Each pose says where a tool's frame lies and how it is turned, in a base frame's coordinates. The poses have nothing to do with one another.
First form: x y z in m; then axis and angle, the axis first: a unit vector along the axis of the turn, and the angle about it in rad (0 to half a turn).
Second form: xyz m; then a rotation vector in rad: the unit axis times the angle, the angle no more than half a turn. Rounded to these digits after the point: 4 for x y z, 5 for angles.
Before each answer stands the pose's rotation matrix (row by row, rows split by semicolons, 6 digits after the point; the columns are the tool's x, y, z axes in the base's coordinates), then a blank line. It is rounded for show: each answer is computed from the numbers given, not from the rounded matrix.
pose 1, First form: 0.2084, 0.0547, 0.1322, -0.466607, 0.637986, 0.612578, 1.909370
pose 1, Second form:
-0.042105 -0.974365 0.220997; 0.181238 0.210075 0.960740; -0.982538 0.080505 0.167747

0.2084, 0.0547, 0.1322, -0.89093, 1.21815, 1.16964
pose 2, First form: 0.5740, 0.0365, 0.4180, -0.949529, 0.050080, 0.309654, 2.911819
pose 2, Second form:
0.805799 -0.164381 -0.568918; -0.023329 -0.968768 0.246870; -0.591730 -0.185655 -0.784467

0.5740, 0.0365, 0.4180, -2.76486, 0.14582, 0.90166
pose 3, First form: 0.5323, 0.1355, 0.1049, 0.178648, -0.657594, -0.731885, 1.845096
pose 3, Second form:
-0.230313 0.555224 -0.799176; -0.853823 0.278690 0.439680; 0.466843 0.783619 0.409877

0.5323, 0.1355, 0.1049, 0.32962, -1.21332, -1.35040
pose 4, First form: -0.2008, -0.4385, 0.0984, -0.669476, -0.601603, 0.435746, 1.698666
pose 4, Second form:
0.377832 0.021931 -0.925614; 0.886308 0.280559 0.368435; 0.267769 -0.959586 0.086566

-0.2008, -0.4385, 0.0984, -1.13722, -1.02192, 0.74019
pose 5, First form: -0.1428, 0.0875, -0.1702, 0.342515, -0.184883, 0.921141, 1.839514
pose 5, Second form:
-0.117032 -0.968221 0.221022; 0.807946 -0.222238 -0.545741; 0.577518 0.114705 0.808279

-0.1428, 0.0875, -0.1702, 0.63006, -0.34010, 1.69445
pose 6, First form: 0.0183, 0.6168, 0.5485, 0.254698, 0.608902, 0.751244, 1.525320
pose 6, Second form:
0.107383 -0.602431 0.790914; 0.898503 0.399367 0.182204; -0.425631 0.691073 0.584172

0.0183, 0.6168, 0.5485, 0.38850, 0.92877, 1.14589
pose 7, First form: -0.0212, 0.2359, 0.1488, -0.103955, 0.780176, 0.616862, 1.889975
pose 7, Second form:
-0.299589 -0.692259 0.656524; 0.479154 0.485882 0.730979; -0.825020 0.533570 0.186134

-0.0212, 0.2359, 0.1488, -0.19647, 1.47451, 1.16585
